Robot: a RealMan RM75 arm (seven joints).
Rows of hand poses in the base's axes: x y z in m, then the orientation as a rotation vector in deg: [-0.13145 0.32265 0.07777 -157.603 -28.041 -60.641]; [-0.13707 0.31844 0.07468 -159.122 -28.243 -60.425]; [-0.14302 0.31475 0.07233 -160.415 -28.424 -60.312]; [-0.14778 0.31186 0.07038 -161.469 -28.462 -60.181]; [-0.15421 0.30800 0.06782 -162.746 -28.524 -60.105]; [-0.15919 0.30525 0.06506 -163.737 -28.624 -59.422]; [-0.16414 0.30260 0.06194 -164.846 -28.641 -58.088]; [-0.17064 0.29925 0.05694 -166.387 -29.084 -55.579]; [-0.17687 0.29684 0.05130 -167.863 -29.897 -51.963]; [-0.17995 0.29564 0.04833 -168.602 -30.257 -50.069]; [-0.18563 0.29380 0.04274 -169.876 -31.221 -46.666]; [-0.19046 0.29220 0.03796 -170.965 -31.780 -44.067]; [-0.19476 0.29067 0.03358 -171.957 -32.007 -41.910]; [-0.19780 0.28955 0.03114 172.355 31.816 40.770]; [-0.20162 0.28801 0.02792 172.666 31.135 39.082]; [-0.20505 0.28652 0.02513 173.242 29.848 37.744]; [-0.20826 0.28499 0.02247 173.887 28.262 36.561]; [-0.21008 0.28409 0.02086 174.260 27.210 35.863]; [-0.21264 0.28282 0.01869 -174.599 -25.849 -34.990]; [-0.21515 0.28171 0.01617 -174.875 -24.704 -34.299]
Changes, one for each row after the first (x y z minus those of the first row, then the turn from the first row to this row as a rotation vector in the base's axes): [-0.00562 -0.00421 -0.00309 -1.334 0.266 -0.487]; [-0.01157 -0.00790 -0.00544 -2.487 0.439 -0.909]; [-0.01633 -0.01079 -0.00739 -3.380 0.610 -1.306]; [-0.02276 -0.01465 -0.00995 -4.484 0.758 -1.793]; [-0.02774 -0.01740 -0.01271 -5.243 1.272 -2.040]; [-0.03269 -0.02005 -0.01583 -5.959 2.219 -2.280]; [-0.03919 -0.02340 -0.02083 -7.018 3.912 -2.293]; [-0.04542 -0.02581 -0.02647 -8.032 6.267 -1.934]; [-0.04850 -0.02701 -0.02944 -8.539 7.495 -1.779]; [-0.05418 -0.02885 -0.03503 -9.574 9.655 -1.332]; [-0.05901 -0.03045 -0.03981 -10.443 11.306 -1.154]; [-0.06331 -0.03198 -0.04419 -11.180 12.686 -1.183]; [-0.06635 -0.03310 -0.04663 -11.451 13.420 -1.348]; [-0.07017 -0.03464 -0.04985 -11.687 14.505 -1.770]; [-0.07360 -0.03613 -0.05264 -11.519 15.495 -2.503]; [-0.07681 -0.03766 -0.05530 -11.200 16.429 -3.400]; [-0.07863 -0.03856 -0.05691 -10.999 16.984 -4.002]; [-0.08119 -0.03983 -0.05908 -10.729 17.664 -4.768]; [-0.08370 -0.04094 -0.06160 -10.536 18.201 -5.429]
